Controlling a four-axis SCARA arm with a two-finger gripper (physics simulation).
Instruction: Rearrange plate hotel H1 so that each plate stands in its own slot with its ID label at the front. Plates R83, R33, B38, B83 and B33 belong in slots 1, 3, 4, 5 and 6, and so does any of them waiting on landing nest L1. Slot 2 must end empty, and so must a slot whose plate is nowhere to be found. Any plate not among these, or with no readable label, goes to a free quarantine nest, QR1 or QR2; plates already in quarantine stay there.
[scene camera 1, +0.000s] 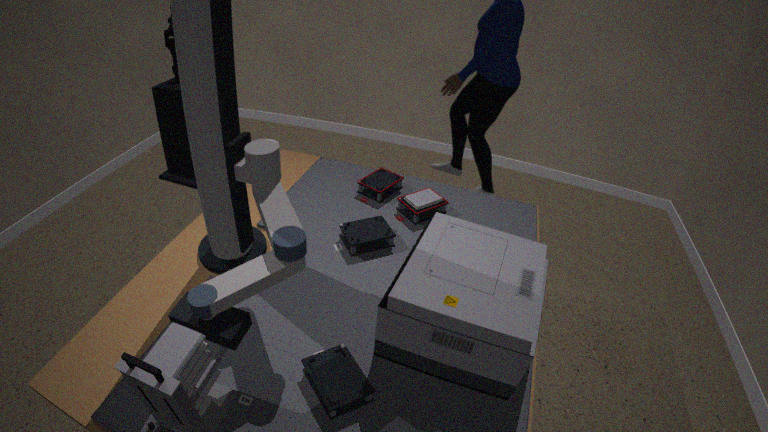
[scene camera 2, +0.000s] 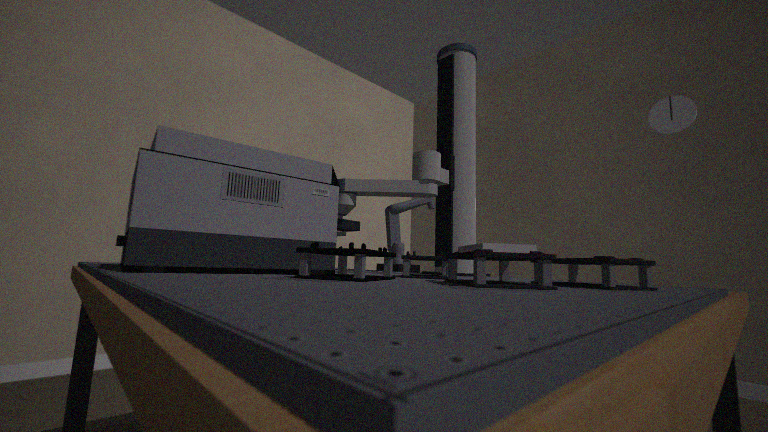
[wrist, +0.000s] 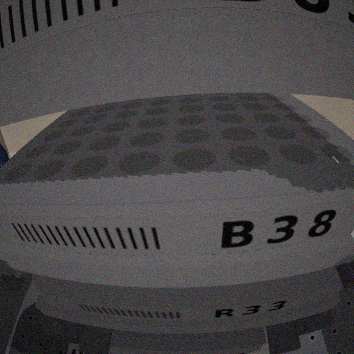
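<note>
Hotel H1 (scene camera 1: 170, 384) is at the lower left in scene camera 1, its slots partly hidden. In the wrist view, my gripper (wrist: 186, 317) is shut on plate R33 (wrist: 192, 300), level and with its label towards the camera. Plate B38 (wrist: 190, 242) is above it, label in front and its wells showing. Higher still is plate B83 (wrist: 190, 50), its label cut off by the top edge. A pale plate (scene camera 1: 424, 198) (scene camera 2: 499, 247) lies on one red-rimmed quarantine nest (scene camera 1: 406, 205). The other red-rimmed nest (scene camera 1: 380, 180) bears no plate. Fingertips and exact slot numbers are hidden.
Two black stands (scene camera 1: 366, 231) (scene camera 1: 338, 381) are on the table; I cannot tell which is L1. A big grey instrument (scene camera 1: 472, 268) (scene camera 2: 230, 198) stands beside them. The arm's column (scene camera 1: 206, 134) (scene camera 2: 464, 150) is at the left in scene camera 1. A person (scene camera 1: 496, 53) stands behind the table.
</note>
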